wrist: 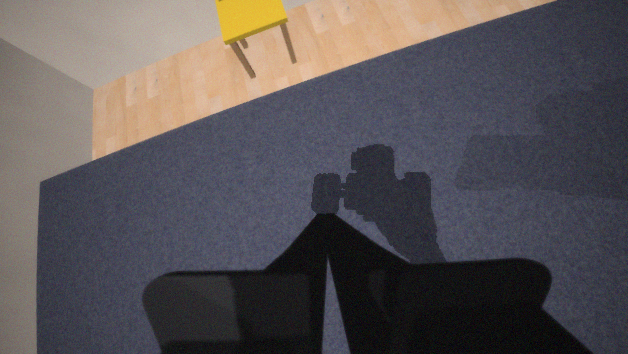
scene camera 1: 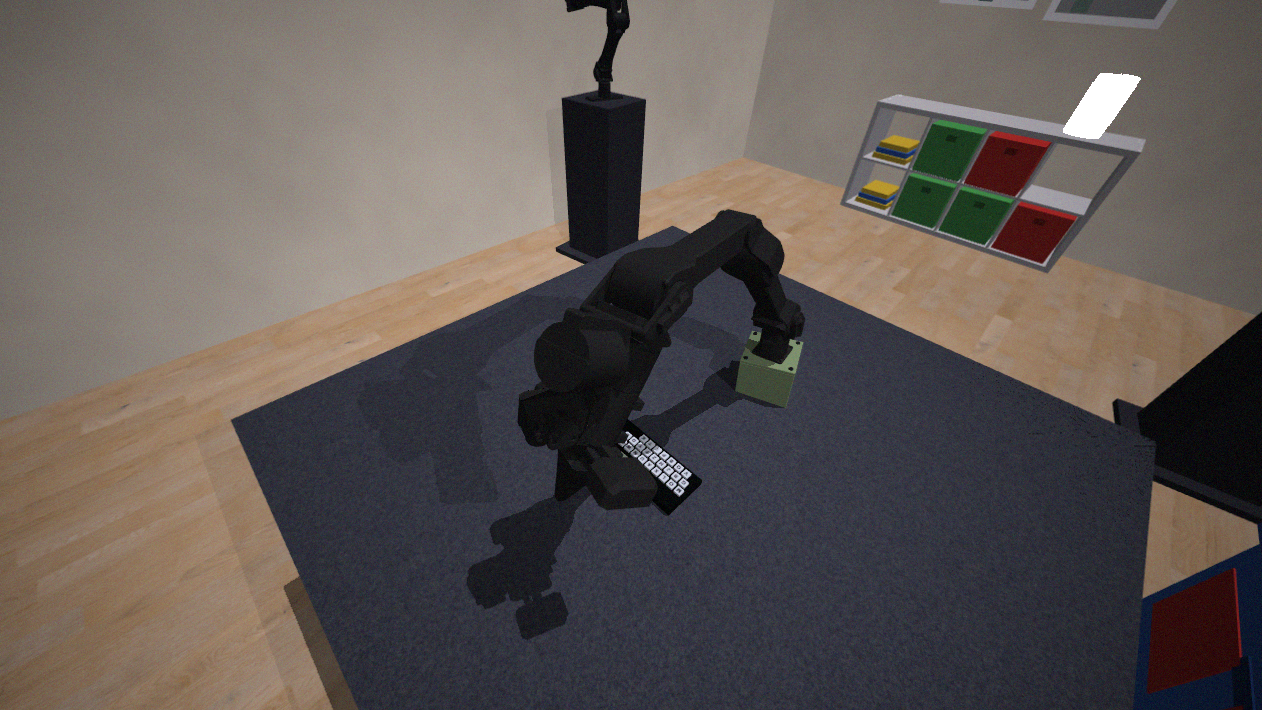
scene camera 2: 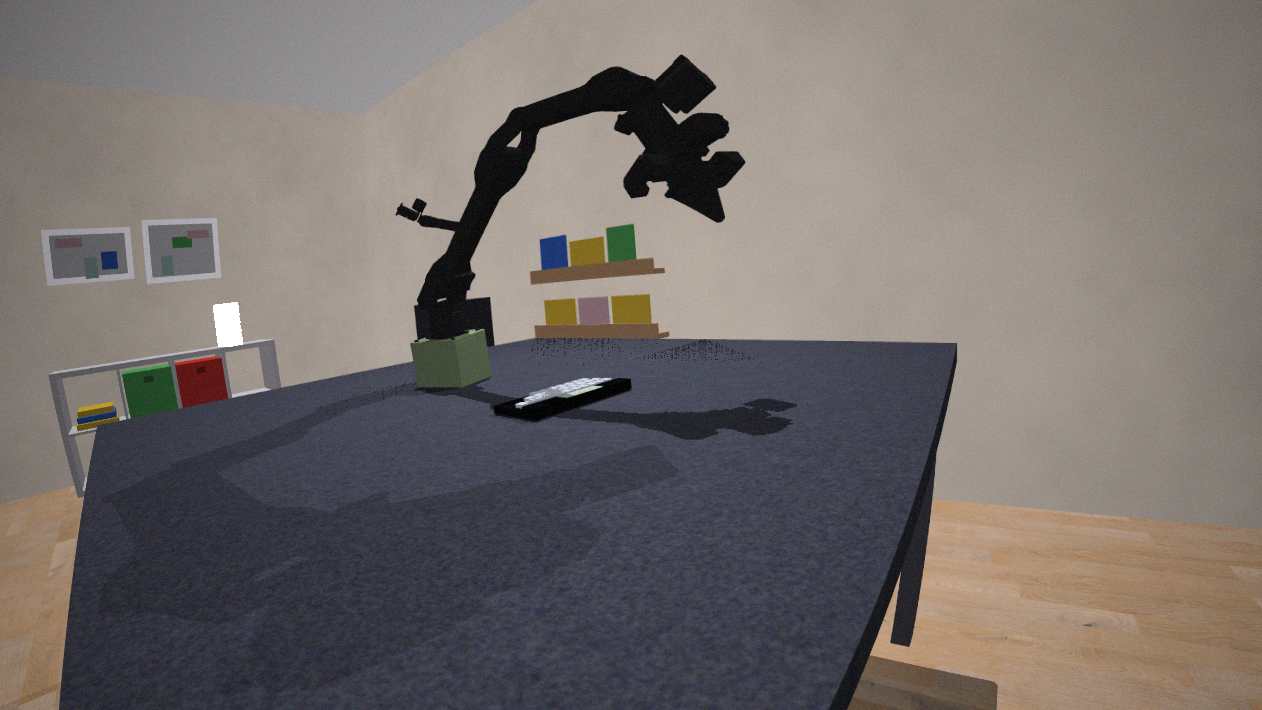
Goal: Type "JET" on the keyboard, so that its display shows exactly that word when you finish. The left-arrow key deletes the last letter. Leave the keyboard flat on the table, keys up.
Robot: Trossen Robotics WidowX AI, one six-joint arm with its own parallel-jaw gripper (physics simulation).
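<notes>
The keyboard (scene camera 1: 660, 463) (scene camera 2: 575, 402) is a thin black slab with rows of white keys. It lies flat on the table, keys up, in front of the arm's base. In scene camera 1 my gripper covers its near left part. A pale strip (scene camera 2: 582, 391) shows beside the keys in scene camera 2; no letters can be read on it. My gripper (scene camera 1: 559, 496) (scene camera 2: 721, 218) (wrist: 325, 221) is shut and empty, its fingertips together. It hangs high above the table, out past the keyboard and apart from it. The keyboard does not show in the wrist view.
The dark table (scene camera 1: 838, 574) (scene camera 2: 397, 582) (wrist: 200, 200) carries the arm's green base block (scene camera 1: 766, 381) (scene camera 2: 451, 360). The arm arches from there over the keyboard. A yellow chair (wrist: 252, 19) stands on the floor past the table's edge. The arm's shadows fall on the table.
</notes>
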